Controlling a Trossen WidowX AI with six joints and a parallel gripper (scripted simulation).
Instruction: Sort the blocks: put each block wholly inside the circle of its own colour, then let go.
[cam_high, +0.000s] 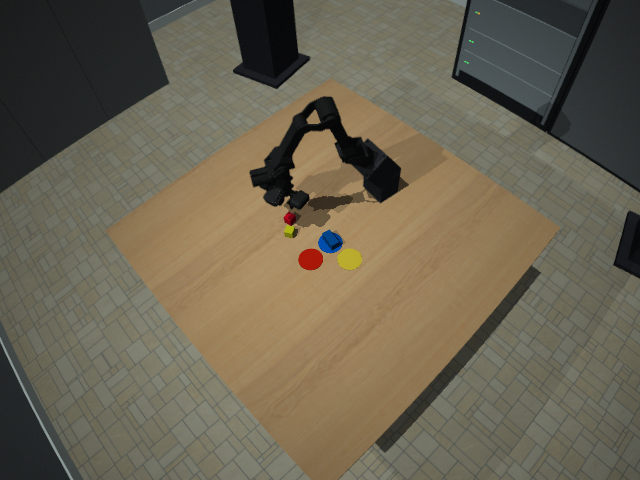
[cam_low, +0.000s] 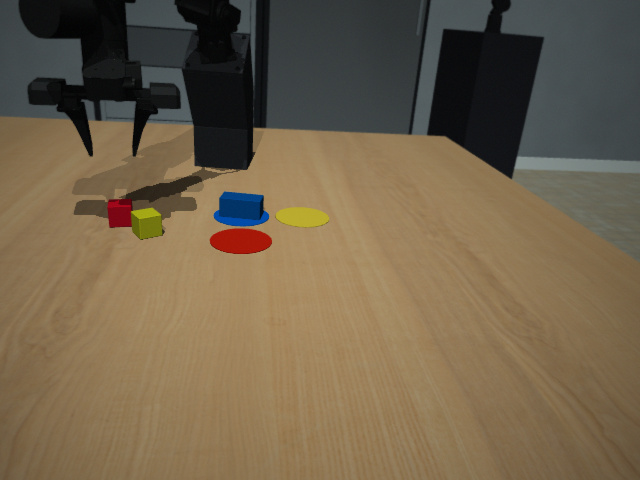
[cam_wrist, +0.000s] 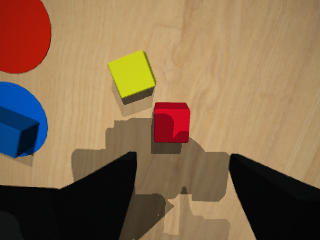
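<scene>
Now: the red block 120 mm below my hand. From my hand the other things lie so: yellow block: 40 mm ahead, 40 mm to the left, 120 mm below; then blue block: 10 mm behind, 190 mm to the left, 120 mm below; then blue circle: 190 mm to the left, 140 mm below.
</scene>
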